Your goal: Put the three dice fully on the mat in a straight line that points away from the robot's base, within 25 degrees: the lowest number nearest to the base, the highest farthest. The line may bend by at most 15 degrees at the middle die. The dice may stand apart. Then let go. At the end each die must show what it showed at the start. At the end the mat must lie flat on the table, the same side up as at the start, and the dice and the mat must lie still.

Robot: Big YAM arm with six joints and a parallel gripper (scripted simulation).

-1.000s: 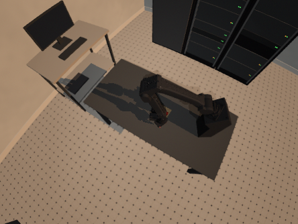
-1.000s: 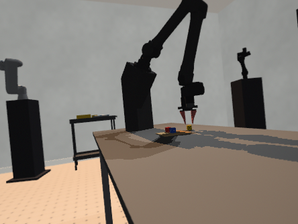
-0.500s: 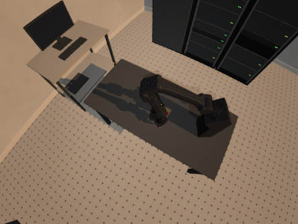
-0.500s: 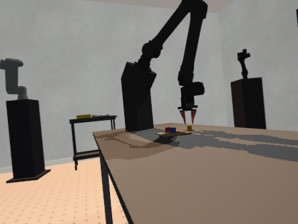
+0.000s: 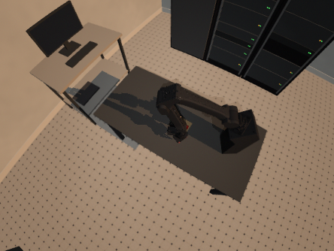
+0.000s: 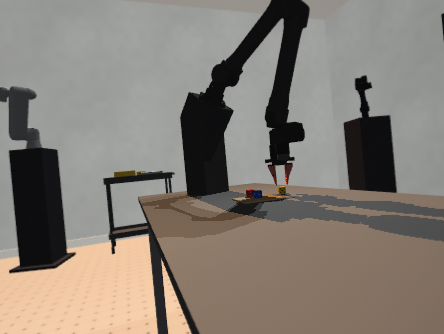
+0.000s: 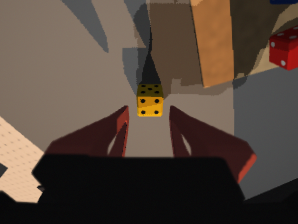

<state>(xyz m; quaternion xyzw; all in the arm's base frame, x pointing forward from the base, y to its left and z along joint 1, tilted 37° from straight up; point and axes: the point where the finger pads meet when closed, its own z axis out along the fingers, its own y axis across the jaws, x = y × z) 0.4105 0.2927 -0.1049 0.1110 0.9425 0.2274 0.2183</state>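
My hand is 30 mm above the yellow die. From my hand the other things lie so: tan mat 90 mm ahead, 110 mm to the right, 40 mm below; then blue die 90 mm ahead, 110 mm to the right, 30 mm below; then red die 40 mm ahead, 130 mm to the right, 30 mm below.
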